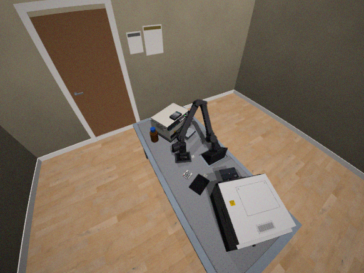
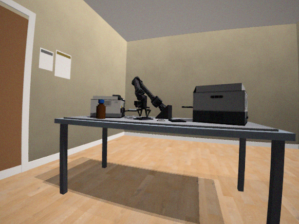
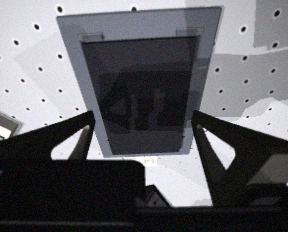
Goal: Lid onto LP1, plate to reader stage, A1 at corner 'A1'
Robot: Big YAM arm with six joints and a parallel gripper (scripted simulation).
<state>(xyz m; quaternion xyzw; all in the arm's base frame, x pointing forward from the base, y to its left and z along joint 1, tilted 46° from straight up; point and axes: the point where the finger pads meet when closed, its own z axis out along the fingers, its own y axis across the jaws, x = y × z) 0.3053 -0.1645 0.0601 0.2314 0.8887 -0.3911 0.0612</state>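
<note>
Now: the dark see-through lid 20 mm below my hand. The rest, counted from my hand: well plate: 200 mm behind, 210 mm to the right, 50 mm above; bench position N1: 30 mm ahead, 320 mm to the left, 30 mm below; grey-blue LP1 pad: 30 mm below.
</note>
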